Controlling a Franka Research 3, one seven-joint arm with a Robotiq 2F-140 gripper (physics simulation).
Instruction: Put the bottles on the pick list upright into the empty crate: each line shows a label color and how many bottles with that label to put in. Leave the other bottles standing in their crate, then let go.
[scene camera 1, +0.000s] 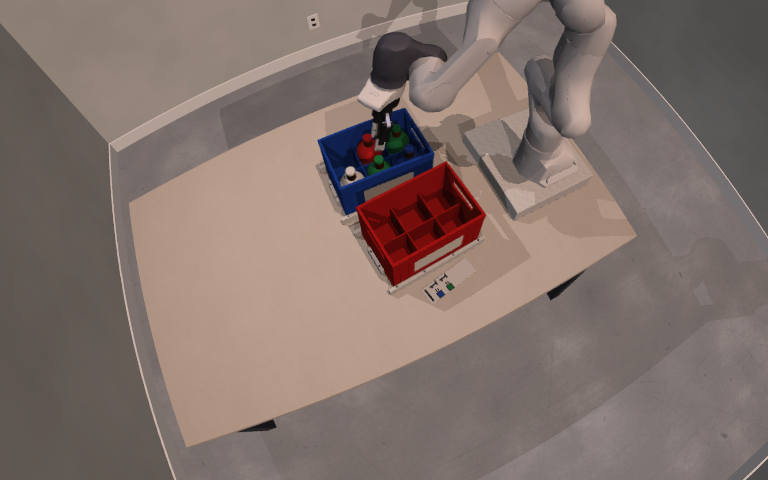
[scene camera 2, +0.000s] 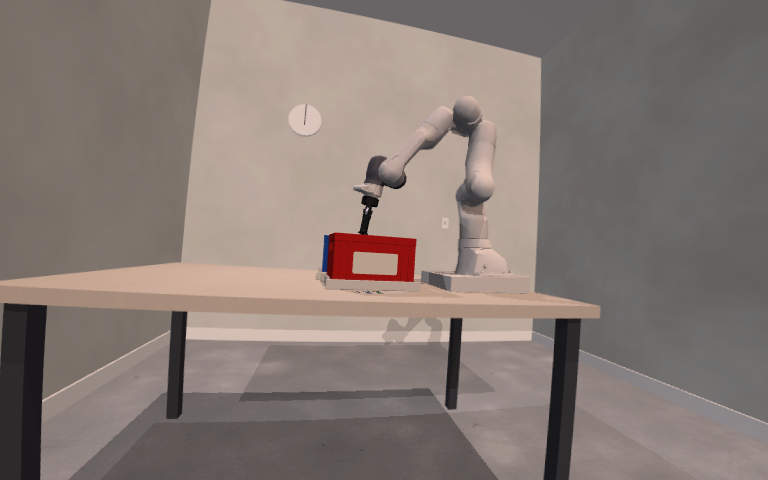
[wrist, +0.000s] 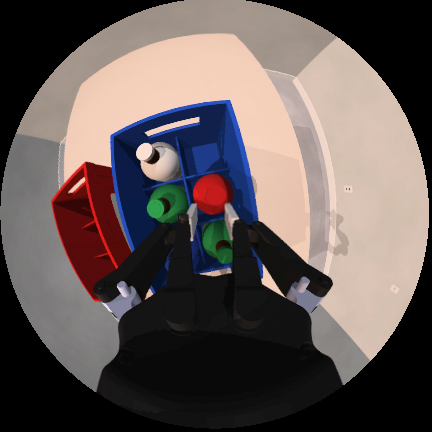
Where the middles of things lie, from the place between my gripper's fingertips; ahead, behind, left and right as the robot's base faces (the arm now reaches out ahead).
Labels:
I see the red bottle (wrist: 210, 192) 30 mm ahead of my hand, 10 mm to the right of it and 50 mm below it. The rest, counted from my hand: pick list (scene camera 1: 463, 269) 90 mm behind, 410 mm to the left, 130 mm below; then white bottle (wrist: 159, 161) 100 mm ahead, 90 mm to the left, 50 mm below.

